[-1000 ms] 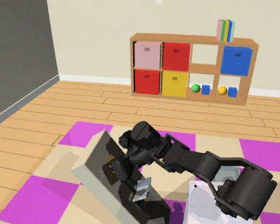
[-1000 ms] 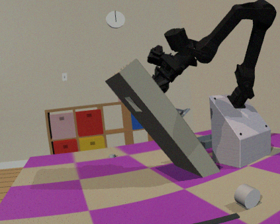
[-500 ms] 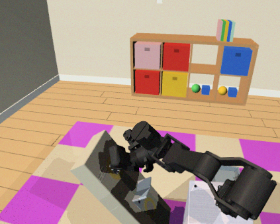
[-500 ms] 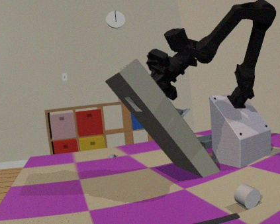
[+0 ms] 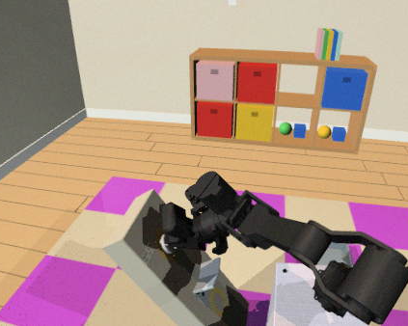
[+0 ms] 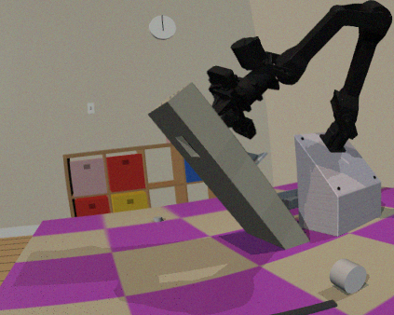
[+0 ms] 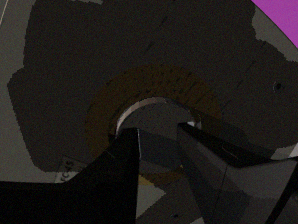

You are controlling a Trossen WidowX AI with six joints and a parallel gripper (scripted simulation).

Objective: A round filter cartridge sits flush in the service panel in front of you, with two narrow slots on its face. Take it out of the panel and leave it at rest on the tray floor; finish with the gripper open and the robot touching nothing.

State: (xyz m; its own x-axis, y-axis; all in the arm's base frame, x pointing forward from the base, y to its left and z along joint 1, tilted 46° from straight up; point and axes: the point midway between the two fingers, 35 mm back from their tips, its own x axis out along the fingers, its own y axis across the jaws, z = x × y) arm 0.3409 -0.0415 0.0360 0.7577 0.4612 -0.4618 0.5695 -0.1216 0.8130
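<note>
Now: the grey tray-like bracket 10 cm below my gripper tip and 9 cm behind it. Also, from my gripper tip: white round filter cartridge: 1 cm below, 1 cm ahead.
</note>
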